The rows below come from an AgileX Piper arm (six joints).
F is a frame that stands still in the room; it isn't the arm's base.
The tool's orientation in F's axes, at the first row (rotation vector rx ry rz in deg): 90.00, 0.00, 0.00
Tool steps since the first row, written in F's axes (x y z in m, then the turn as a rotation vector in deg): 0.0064, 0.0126, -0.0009, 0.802, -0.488, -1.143; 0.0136, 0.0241, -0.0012, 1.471, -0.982, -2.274; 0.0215, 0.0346, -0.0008, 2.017, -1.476, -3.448; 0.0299, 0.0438, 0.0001, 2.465, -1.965, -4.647; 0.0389, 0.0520, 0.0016, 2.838, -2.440, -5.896; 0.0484, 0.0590, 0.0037, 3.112, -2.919, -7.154; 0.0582, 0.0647, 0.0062, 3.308, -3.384, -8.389; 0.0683, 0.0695, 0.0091, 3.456, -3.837, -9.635; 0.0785, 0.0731, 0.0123, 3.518, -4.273, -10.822; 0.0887, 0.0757, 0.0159, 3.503, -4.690, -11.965; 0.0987, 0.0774, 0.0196, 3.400, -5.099, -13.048; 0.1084, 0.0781, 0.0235, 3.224, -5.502, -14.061
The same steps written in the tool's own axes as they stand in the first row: 0.0064, -0.0009, -0.0126, 0.802, -1.143, 0.488; 0.0136, -0.0012, -0.0241, 1.471, -2.274, 0.982; 0.0215, -0.0008, -0.0346, 2.017, -3.448, 1.476; 0.0299, 0.0001, -0.0438, 2.465, -4.647, 1.965; 0.0389, 0.0016, -0.0520, 2.838, -5.896, 2.440; 0.0484, 0.0037, -0.0590, 3.112, -7.154, 2.919; 0.0582, 0.0062, -0.0647, 3.308, -8.389, 3.384; 0.0683, 0.0091, -0.0695, 3.456, -9.635, 3.837; 0.0785, 0.0123, -0.0731, 3.518, -10.822, 4.273; 0.0887, 0.0159, -0.0757, 3.503, -11.965, 4.690; 0.0987, 0.0196, -0.0774, 3.400, -13.048, 5.099; 0.1084, 0.0235, -0.0781, 3.224, -14.061, 5.502
